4 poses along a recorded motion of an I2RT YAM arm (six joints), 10 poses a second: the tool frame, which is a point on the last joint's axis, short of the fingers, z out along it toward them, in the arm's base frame.
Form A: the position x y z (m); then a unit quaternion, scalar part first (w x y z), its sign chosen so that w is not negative.
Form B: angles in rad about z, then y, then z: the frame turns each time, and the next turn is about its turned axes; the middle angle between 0 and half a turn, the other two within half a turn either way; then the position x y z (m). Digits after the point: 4 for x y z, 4 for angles.
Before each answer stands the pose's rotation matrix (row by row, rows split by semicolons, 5 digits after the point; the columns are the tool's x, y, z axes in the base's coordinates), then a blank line. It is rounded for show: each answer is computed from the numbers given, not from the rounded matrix.
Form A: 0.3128, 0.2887, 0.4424, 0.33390, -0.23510, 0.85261, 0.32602
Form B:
-0.66648 -0.61862 0.41608; -0.18318 0.67688 0.71294; -0.72267 0.39894 -0.56444

1.0425, 2.1706, 0.5044, 0.3128, 0.2887, 0.4424
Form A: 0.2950, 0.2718, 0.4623, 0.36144, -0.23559, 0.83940, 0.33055
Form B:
-0.62772 -0.63446 0.45104; -0.15656 0.67047 0.72523; -0.76254 0.38463 -0.52019

1.0144, 2.1179, 0.4672, 0.2950, 0.2718, 0.4623
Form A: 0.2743, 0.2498, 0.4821, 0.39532, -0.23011, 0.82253, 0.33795
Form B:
-0.58154 -0.64575 0.49480; -0.11135 0.66568 0.73789; -0.80586 0.37402 -0.45902

0.9801, 2.0477, 0.4345, 0.2743, 0.2498, 0.4821
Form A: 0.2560, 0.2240, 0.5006, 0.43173, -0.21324, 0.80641, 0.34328
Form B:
-0.53628 -0.64033 0.54990; -0.04751 0.67338 0.73777; -0.84270 0.36952 -0.39154

0.9303, 1.9731, 0.4132, 0.2560, 0.2240, 0.5006
